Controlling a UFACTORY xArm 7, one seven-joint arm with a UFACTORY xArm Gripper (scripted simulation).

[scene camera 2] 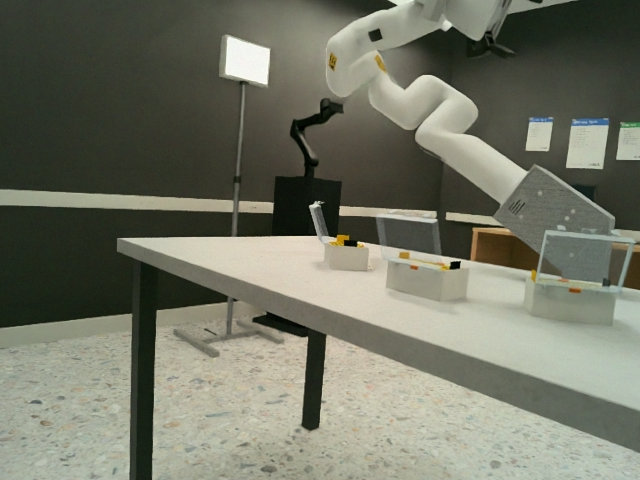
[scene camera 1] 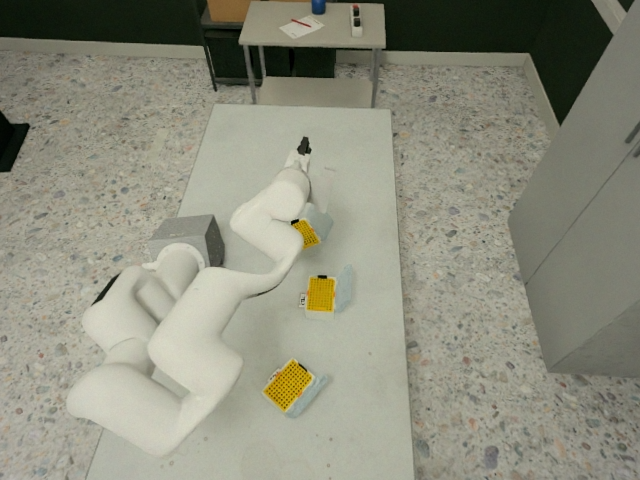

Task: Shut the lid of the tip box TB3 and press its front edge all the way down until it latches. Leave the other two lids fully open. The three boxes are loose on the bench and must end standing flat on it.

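Scene:
Scene camera 1 shows me a tip box and another tip box, and scene camera 2 has the one tip box and the other tip box as well. On the one tip box, (scene camera 1: 343, 298) and (scene camera 2: 394, 247) are the same spot. As for the other tip box, (scene camera 1: 305, 397) is the same spot as (scene camera 2: 314, 205).

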